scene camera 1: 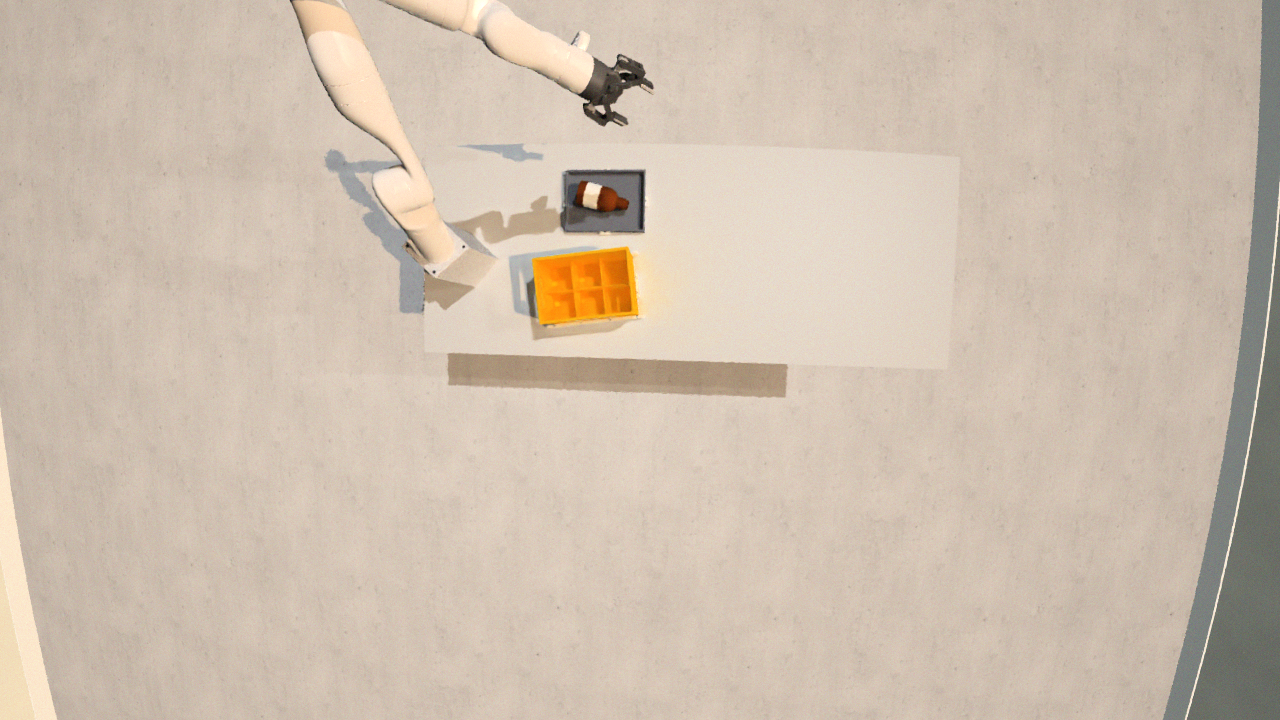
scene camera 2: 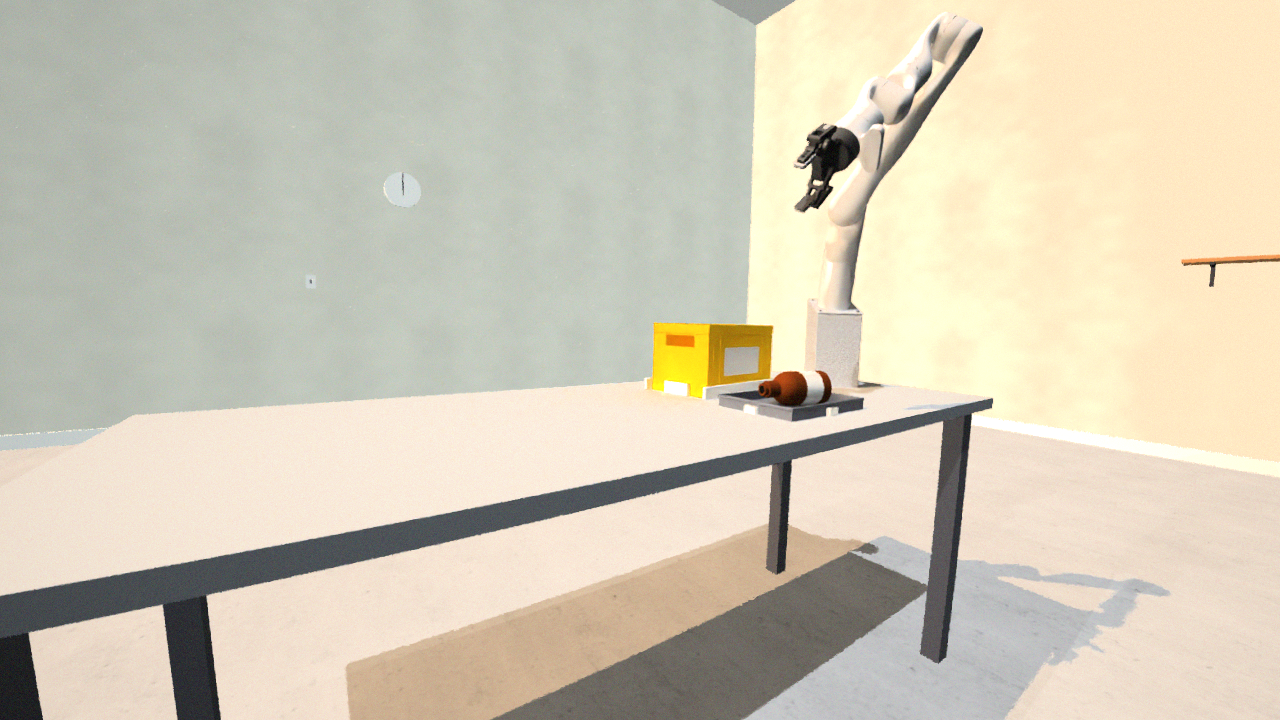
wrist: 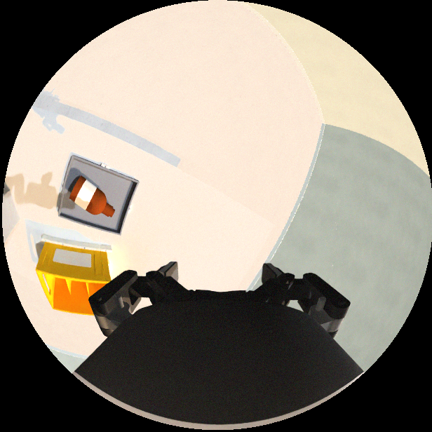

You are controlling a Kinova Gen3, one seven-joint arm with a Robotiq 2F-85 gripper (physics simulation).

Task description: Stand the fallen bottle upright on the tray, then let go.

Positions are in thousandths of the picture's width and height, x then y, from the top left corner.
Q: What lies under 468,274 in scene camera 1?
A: A brown bottle.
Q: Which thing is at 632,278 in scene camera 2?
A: My gripper.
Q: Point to a brown bottle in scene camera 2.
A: At 617,540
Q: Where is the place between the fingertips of my gripper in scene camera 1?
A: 500,149
